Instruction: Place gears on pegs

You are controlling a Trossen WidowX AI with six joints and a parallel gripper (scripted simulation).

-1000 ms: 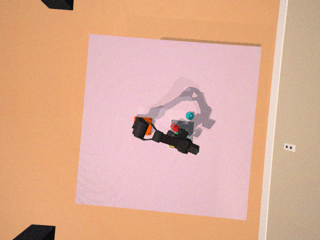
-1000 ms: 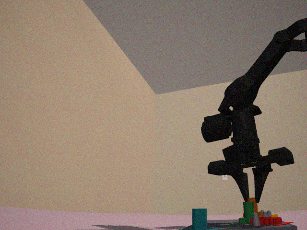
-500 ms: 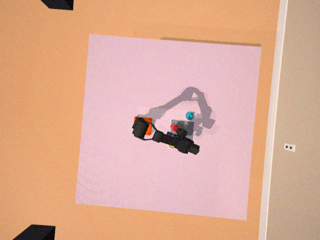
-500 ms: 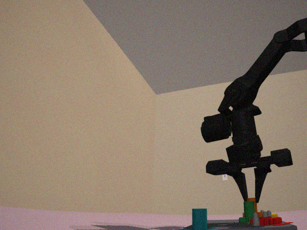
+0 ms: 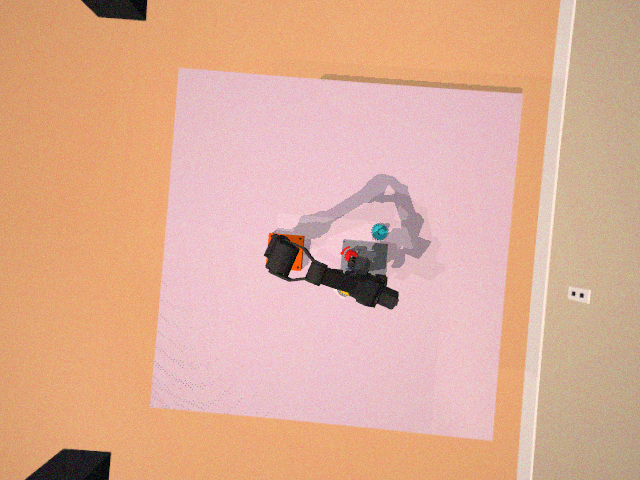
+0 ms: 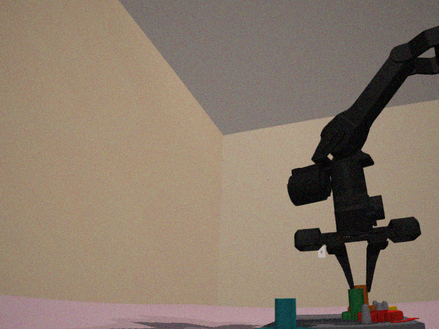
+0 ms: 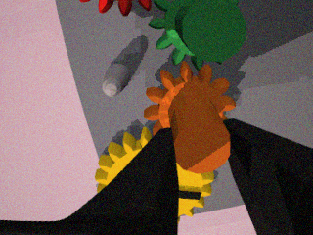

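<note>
Right now the orange gear is 10 mm below my gripper tip. From my gripper tip the other things lie so: green gear: 10 mm ahead, 40 mm to the left, 20 mm below; red gear: 20 mm behind, 70 mm to the left, 30 mm below; grey board: 30 mm ahead, 30 mm to the left, 30 mm below.
</note>
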